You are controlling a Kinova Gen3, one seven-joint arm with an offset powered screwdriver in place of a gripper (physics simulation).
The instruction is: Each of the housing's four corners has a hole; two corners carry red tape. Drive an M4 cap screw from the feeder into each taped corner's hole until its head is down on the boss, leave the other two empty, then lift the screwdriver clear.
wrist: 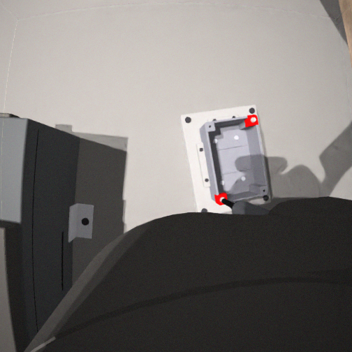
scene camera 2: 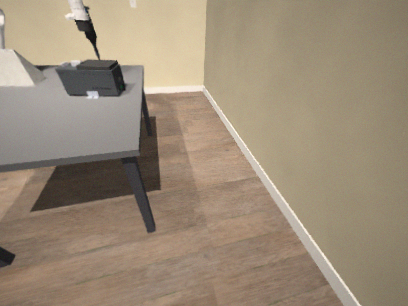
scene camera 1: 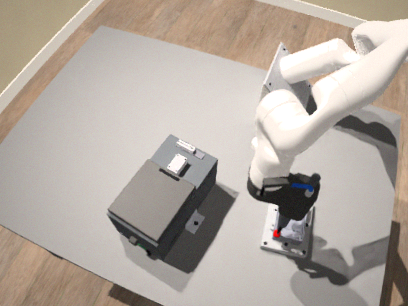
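Seen in the pictures: hand at its tool point: (scene camera 1: pixel 277 232); arm's base at its link origin: (scene camera 1: pixel 288 70).
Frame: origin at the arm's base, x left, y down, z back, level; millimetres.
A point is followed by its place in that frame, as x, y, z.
Observation:
The grey housing (scene camera 1: pixel 296 230) @(223, 115, -456) (wrist: pixel 231 165) sits open side up on a white plate. The far taped corner (wrist: pixel 250 121) shows a bright round spot like a screw head. The near taped corner (scene camera 1: pixel 276 233) @(173, 79, -504) (wrist: pixel 219 197) also shows a bright spot, with the screwdriver tip (scene camera 1: pixel 279 230) @(175, 50, -504) (wrist: pixel 225 201) right at it; whether it touches, and how deep any screw sits, I cannot tell. The untaped corners (wrist: pixel 210 127) (wrist: pixel 264 190) show dark holes. The screwdriver (scene camera 2: pixel 93 42) has no fingers. The dark box-shaped feeder (scene camera 1: pixel 152 200) @(-135, -21, -610) (scene camera 2: pixel 92 82) @(-218, 65, -569) (wrist: pixel 54 200) stands left of the housing.
The white plate (scene camera 1: pixel 268 244) @(168, 120, -527) (wrist: pixel 192 135) has dark holes near its corners. A small bracket (scene camera 1: pixel 194 222) @(-47, 143, -559) (wrist: pixel 81 222) is at the feeder's side. The arm's base plate (scene camera 1: pixel 272 75) @(-30, -40, -91) stands at the table's back. The feeder's grey lid (scene camera 1: pixel 152 199) @(-137, -21, -607) rises beside the arm.

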